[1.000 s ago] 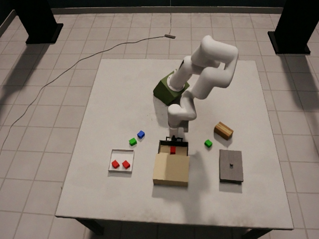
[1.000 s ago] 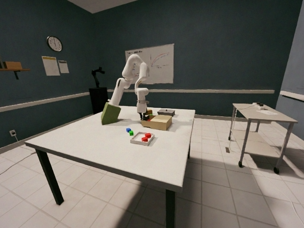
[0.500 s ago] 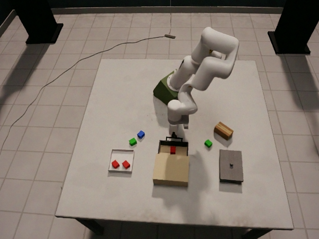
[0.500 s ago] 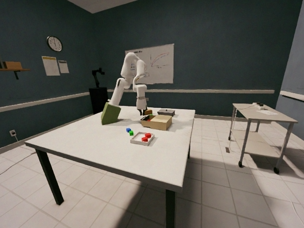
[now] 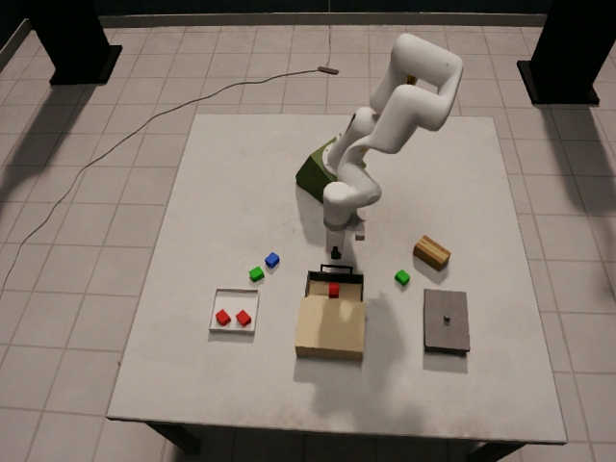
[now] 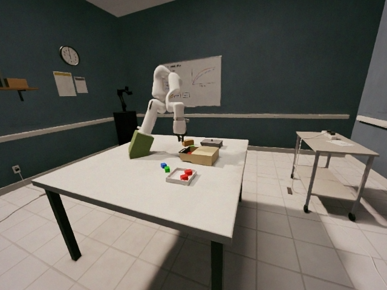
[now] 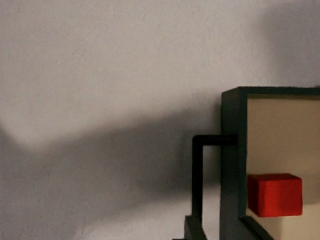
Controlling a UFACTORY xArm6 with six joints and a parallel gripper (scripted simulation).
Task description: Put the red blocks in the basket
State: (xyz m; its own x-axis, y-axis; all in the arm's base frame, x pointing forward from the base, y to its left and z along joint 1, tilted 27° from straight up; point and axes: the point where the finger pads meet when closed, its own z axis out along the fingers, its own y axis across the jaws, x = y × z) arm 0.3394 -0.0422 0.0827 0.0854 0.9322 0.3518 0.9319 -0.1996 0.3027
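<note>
My hand is 90 mm short of the drawer, 10 mm to the left of it and 120 mm above it. Round my hand: blue block 50 mm behind, 220 mm to the right, 140 mm below; light wooden cabinet 150 mm ahead, 10 mm to the right, 110 mm below; white basket 140 mm ahead, 320 mm to the right, 140 mm below.
</note>
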